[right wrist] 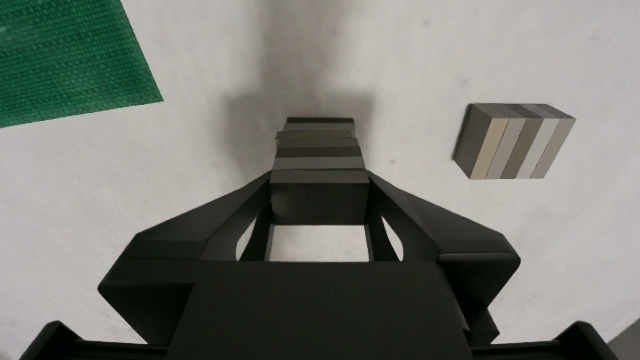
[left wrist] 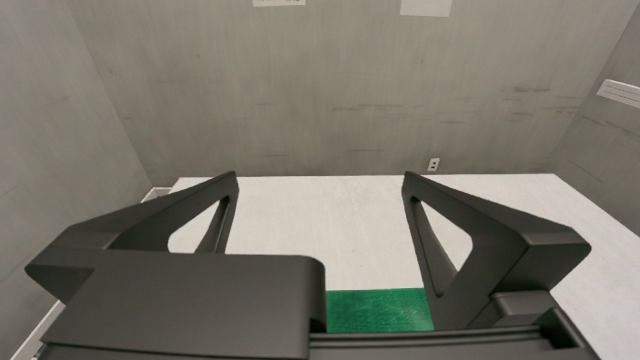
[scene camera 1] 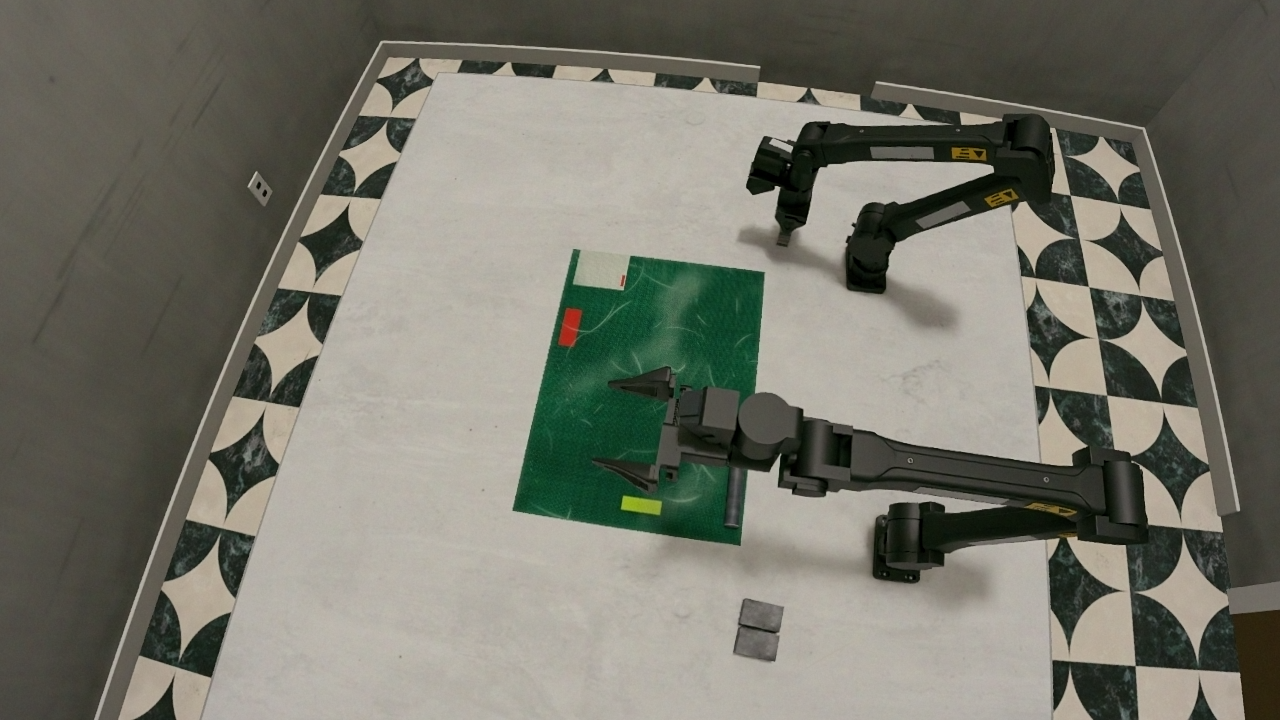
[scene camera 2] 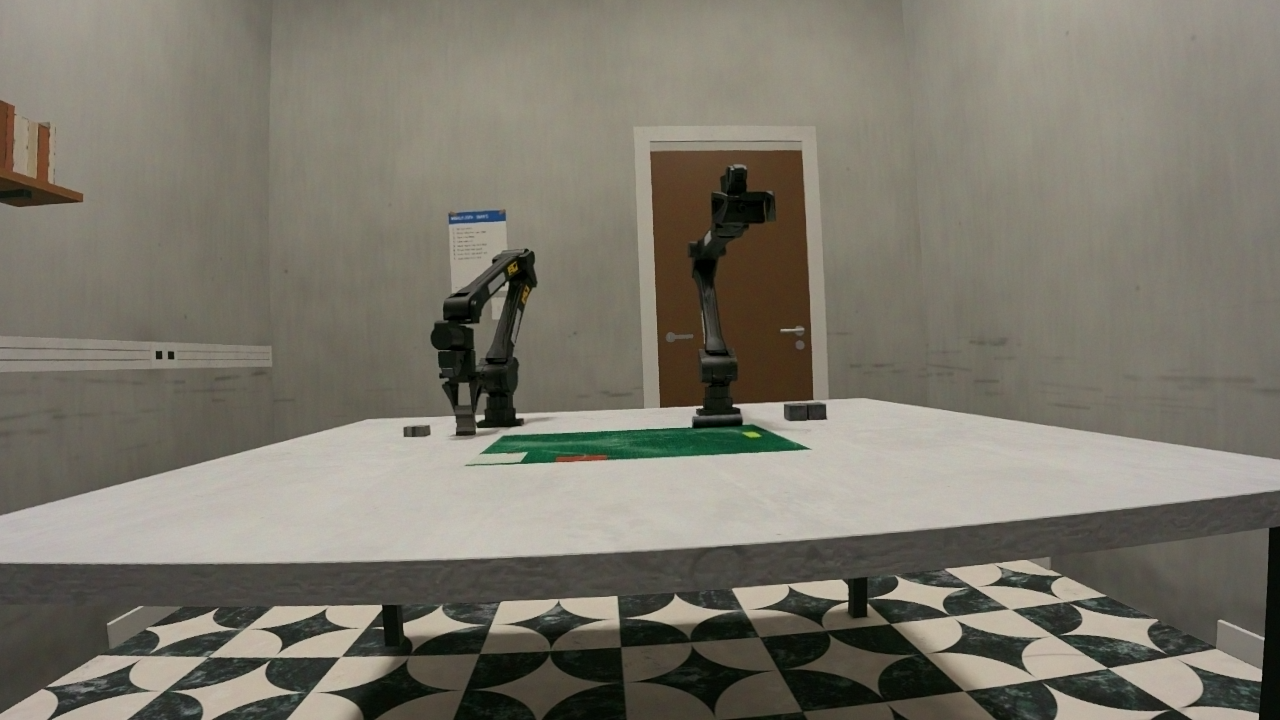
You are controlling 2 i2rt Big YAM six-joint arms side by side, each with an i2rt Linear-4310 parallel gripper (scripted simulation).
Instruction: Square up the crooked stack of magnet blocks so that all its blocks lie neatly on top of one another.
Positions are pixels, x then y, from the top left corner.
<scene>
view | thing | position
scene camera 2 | my left gripper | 750, 198
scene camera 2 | my right gripper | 465, 413
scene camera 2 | green mat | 665, 442
</scene>
